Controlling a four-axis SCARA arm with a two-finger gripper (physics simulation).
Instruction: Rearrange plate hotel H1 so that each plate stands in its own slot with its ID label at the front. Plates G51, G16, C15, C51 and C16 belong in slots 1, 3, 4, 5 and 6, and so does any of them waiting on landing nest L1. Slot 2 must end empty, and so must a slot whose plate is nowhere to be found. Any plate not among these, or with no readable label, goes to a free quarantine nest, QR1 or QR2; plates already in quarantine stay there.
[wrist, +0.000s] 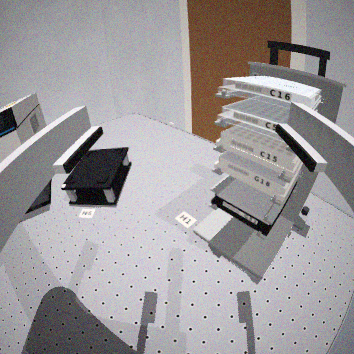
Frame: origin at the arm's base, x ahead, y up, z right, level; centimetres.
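Seen in the pictures: gripper, between the fingertips: (188, 111).
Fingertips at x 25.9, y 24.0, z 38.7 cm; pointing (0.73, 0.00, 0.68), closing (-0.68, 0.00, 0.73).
Observation:
Offsets run from my fingertips to a thing's middle. "*": to the spot under its first point. Level surfaces: height alone.
Plate hotel H1 @[* dx -5.8, dy +0.9, dz +20.3 cm] (332, 95) stands at the right, turned at an angle. White plate C16 @[dx -0.5, dy +0.5, dz +13.5 cm] (257, 89) is at the top. Below it is a clear plate @[dx -0.5, dy -2.3, dz +13.5 cm] (239, 116) whose label shows "C5", the rest hidden by the right finger. Plate C15 @[dx -0.5, dy -5.1, dz +13.5 cm] (245, 146) and plate G16 @[dx -0.5, dy -7.9, dz +13.5 cm] (245, 173) follow downwards. A black-edged plate @[dx -0.5, dy -13.5, dz +13.5 cm] (240, 213) sits in the lowest slot, its label too blurred to read. The level between it and G16 shows no plate. My gripper (188, 111) is open and empty, with its right finger overlapping the hotel in view. L1, QR1 and QR2 do not show.
A black raised stand (97, 169) is at the left behind the N6 label @[* dx +22.8, dy -22.7, dz -7.6 cm] (86, 213). Part of another black object @[* dx +33.2, dy -21.8, dz -17.1 cm] (41, 202) shows beyond the left finger. A white instrument @[* dx +42.8, dy -3.8, dz -13.6 cm] (25, 120) is at the far left. The H1 label @[* dx +8.7, dy -22.7, dz +7.0 cm] (185, 219) lies before the hotel on the perforated deck @[dy -22.7 cm] (200, 295).

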